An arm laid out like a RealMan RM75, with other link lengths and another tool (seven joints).
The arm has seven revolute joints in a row. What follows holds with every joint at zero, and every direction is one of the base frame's. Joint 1 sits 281.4 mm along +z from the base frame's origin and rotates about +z. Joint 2 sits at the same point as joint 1 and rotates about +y. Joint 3 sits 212.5 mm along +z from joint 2 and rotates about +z. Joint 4 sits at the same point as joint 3 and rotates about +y. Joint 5 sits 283.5 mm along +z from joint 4 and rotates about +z. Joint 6 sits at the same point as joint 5 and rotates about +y. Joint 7 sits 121.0 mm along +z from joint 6 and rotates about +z. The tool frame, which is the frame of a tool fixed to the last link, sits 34.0 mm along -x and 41.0 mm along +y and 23.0 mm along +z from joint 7; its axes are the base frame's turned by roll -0.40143, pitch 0.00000 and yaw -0.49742 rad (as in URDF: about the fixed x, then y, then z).
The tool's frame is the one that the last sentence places.
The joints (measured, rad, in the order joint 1, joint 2, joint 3, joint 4, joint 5, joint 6, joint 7), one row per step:
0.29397 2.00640 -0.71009 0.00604 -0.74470 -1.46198 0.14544
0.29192 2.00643 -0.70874 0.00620 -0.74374 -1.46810 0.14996
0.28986 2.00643 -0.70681 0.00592 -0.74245 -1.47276 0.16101
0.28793 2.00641 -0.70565 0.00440 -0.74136 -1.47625 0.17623
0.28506 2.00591 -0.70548 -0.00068 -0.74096 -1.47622 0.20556
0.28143 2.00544 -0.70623 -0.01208 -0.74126 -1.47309 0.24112
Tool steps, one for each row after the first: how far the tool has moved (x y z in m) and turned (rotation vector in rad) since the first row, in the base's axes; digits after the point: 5 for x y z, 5 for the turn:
-0.00014 -0.00108 0.00087 0.00396 0.00526 0.00264
-0.00015 -0.00201 0.00221 0.00735 0.01685 0.00425
-0.00020 -0.00268 0.00384 0.00937 0.03146 0.00640
0.00013 -0.00300 0.00672 0.00819 0.05676 0.00820
0.00060 -0.00249 0.01086 0.00627 0.08369 0.01134

